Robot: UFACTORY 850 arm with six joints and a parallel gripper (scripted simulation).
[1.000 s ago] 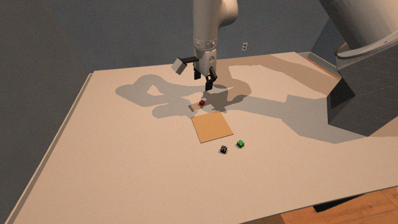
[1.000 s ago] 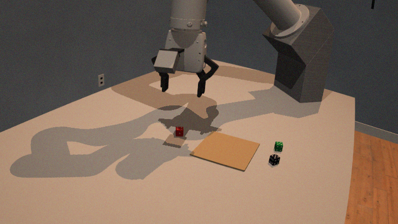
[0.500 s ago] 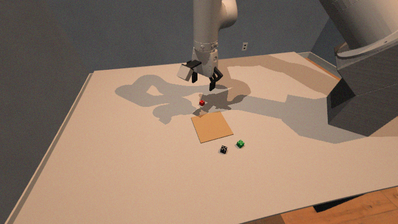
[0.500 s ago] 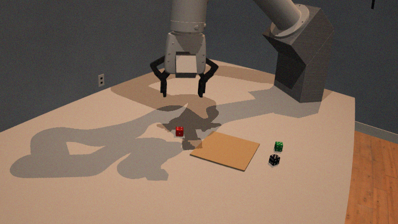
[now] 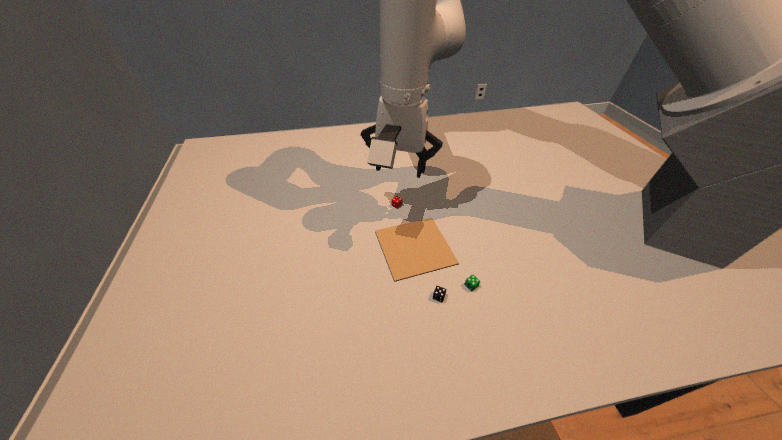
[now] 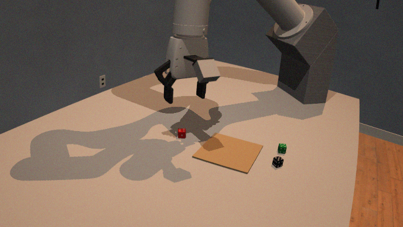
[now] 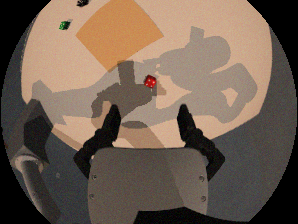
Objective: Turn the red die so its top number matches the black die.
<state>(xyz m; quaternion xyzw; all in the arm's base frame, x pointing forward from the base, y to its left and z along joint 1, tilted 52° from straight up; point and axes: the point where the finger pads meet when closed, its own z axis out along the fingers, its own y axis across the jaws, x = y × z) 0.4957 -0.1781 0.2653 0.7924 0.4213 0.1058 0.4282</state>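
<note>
The red die lies 11 cm below my hand. From my hand the other things lie so: green die (1 cm ahead, 27 cm to the left, 11 cm below); black die (8 cm ahead, 25 cm to the left, 11 cm below); mat (4 cm ahead, 13 cm to the left, 11 cm below).
</note>
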